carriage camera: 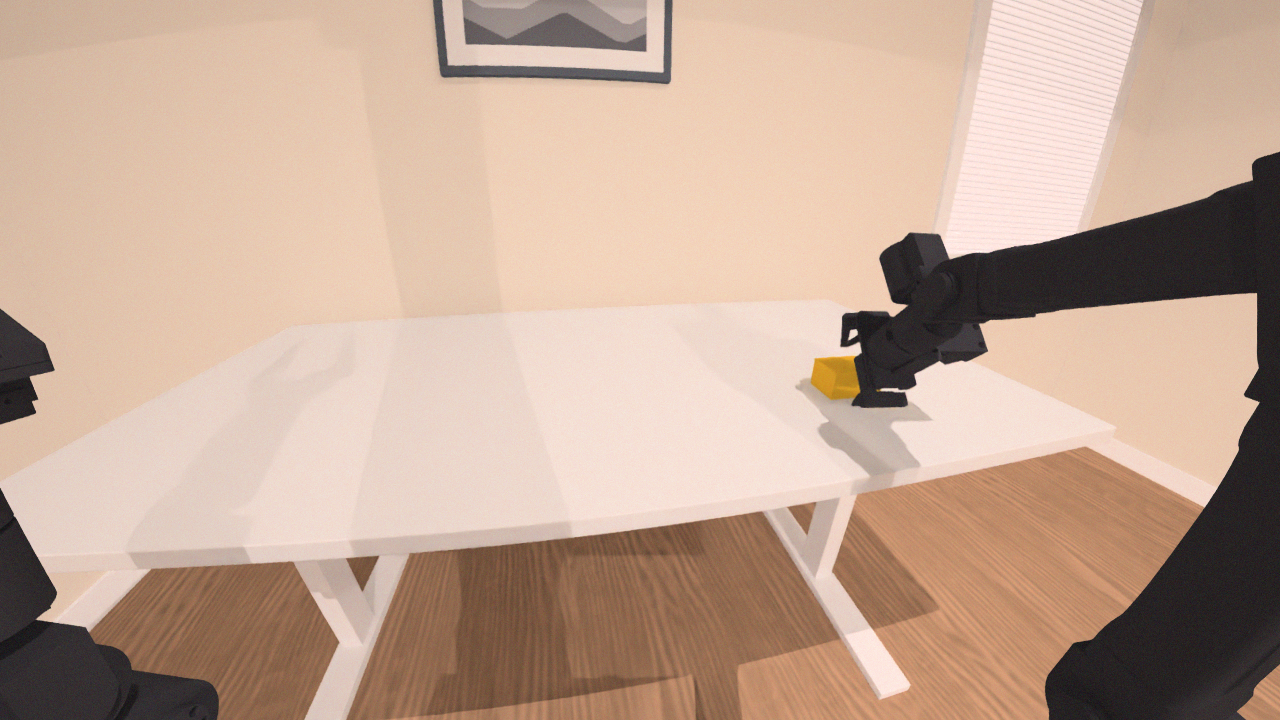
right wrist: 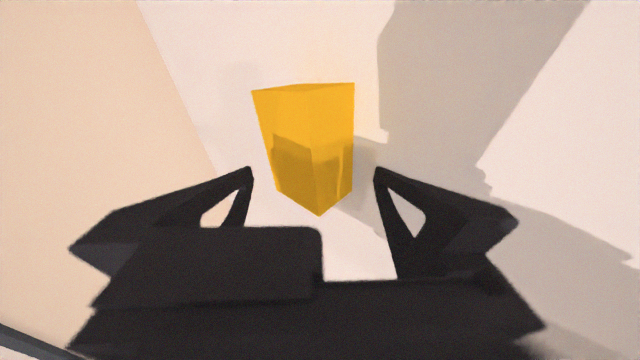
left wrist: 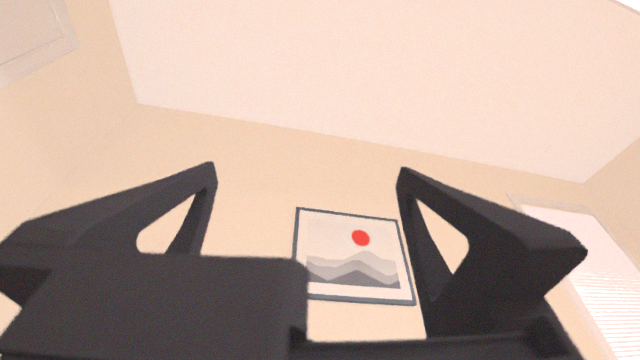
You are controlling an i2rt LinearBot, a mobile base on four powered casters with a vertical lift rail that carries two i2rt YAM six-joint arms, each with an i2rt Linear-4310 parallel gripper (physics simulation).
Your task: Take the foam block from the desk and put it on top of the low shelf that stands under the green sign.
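Places are measured from the left arm's base along level axes (x ahead, y left, z up), in millimetres.
Pixels of known places: left gripper, fingertip midpoint: (left wrist: 308, 174); right gripper, fingertip midpoint: (carriage camera: 849, 374) (right wrist: 314, 173).
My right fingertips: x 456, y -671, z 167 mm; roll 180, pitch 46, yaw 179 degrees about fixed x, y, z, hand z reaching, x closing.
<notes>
Behind a point stands the place of what it marks.
The yellow foam block (carriage camera: 830, 377) @[x 453, y -638, z 165 mm] (right wrist: 305, 117) @[x 454, y -716, z 177 mm] lies on the white desk (carriage camera: 465, 411) @[x 414, y -91, z 132 mm] (right wrist: 210, 45) @[x 693, y -745, z 132 mm], near its right end in the carriage view. My right gripper (carriage camera: 864, 365) @[x 456, y -671, z 168 mm] (right wrist: 314, 173) @[x 456, y -671, z 168 mm] is open and empty, low over the desk beside the block. In the right wrist view the block is beyond the fingertips, roughly in line with the gap; in the carriage view the gripper hides its right part. My left gripper (left wrist: 308, 174) @[x 37, y 5, z 438 mm] is open and empty, raised and facing the wall and ceiling. The low shelf and the green sign do not show.
A framed mountain picture (carriage camera: 554, 71) @[x 995, y -151, z 709 mm] (left wrist: 352, 298) @[x 994, y -147, z 710 mm] hangs on the wall behind the desk. A window with blinds (carriage camera: 1042, 125) @[x 1325, y -1794, z 730 mm] is at the right. White desk legs (carriage camera: 827, 537) @[x 648, y -847, z -398 mm] (carriage camera: 335, 600) @[x 456, y 335, z -387 mm] stand on the wood floor (carriage camera: 608, 617) @[x 572, y -267, z -588 mm]. The right arm (carriage camera: 1118, 255) @[x 144, y -649, z 398 mm] reaches in from the right.
</notes>
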